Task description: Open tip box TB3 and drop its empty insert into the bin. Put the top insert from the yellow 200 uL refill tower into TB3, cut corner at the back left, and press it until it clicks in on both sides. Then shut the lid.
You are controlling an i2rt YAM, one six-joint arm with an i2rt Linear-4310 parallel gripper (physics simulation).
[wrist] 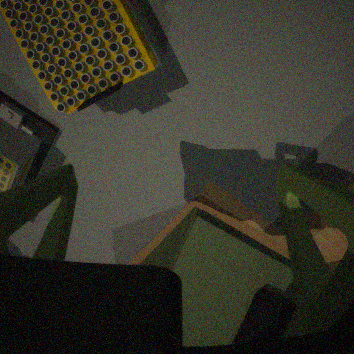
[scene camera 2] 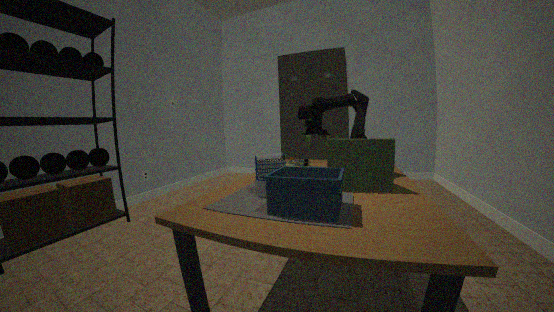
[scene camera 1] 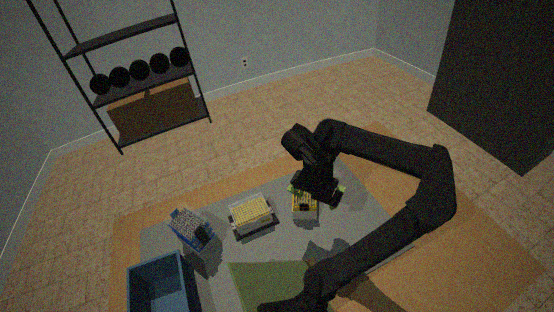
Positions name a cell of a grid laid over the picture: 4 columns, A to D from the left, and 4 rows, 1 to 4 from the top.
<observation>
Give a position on a grey mat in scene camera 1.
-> At C3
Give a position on a blue bin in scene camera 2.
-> C3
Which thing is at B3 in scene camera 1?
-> A tip box TB3.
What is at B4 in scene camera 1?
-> A blue bin.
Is my gripper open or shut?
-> Open.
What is my gripper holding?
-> Nothing.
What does the tip insert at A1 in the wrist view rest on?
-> A 200 uL insert tower.
</observation>
